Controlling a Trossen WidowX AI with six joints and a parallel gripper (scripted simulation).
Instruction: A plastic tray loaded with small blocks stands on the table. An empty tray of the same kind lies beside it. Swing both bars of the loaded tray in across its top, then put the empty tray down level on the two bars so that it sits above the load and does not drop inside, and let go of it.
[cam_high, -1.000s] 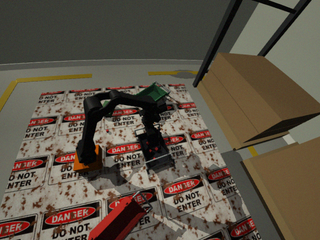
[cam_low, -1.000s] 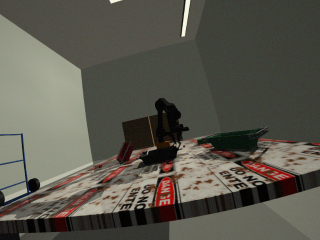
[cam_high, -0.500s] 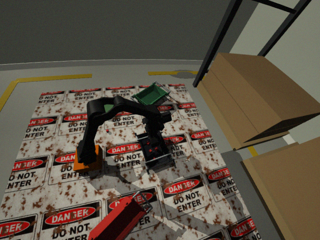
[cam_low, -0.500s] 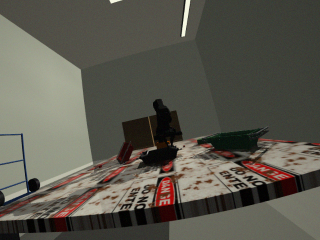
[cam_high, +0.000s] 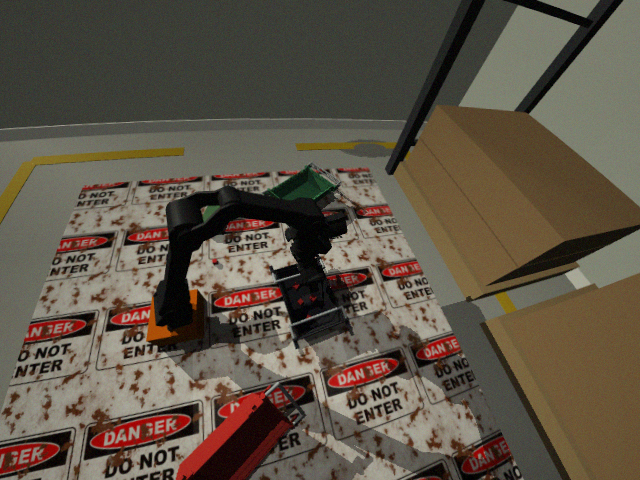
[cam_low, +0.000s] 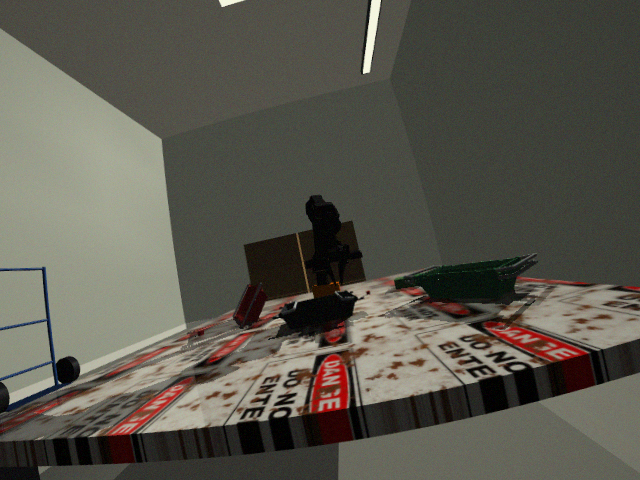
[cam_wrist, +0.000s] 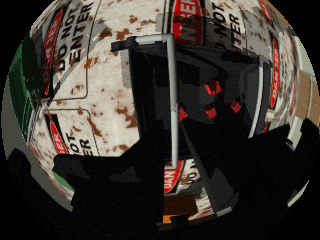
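The red tray is 290 mm behind my gripper tip, 390 mm to the right of it and 30 mm below it. Also, from my gripper tip: small green block 220 mm behind, 340 mm to the left, 80 mm below.
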